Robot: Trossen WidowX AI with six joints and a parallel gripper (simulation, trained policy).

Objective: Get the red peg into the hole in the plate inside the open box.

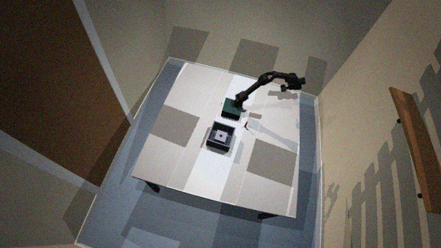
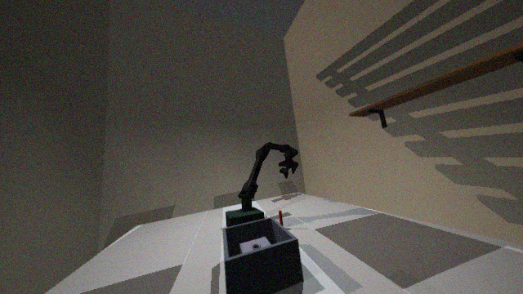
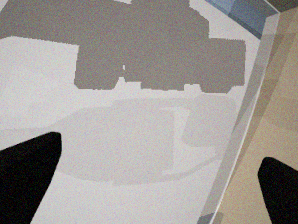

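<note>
The red peg is 400 mm ahead of my gripper tip, 330 mm to the right of it and 150 mm below it. Round my gripper tip: dark box: 590 mm ahead, 520 mm to the right, 170 mm below; grey plate: 590 mm ahead, 520 mm to the right, 150 mm below.
</note>
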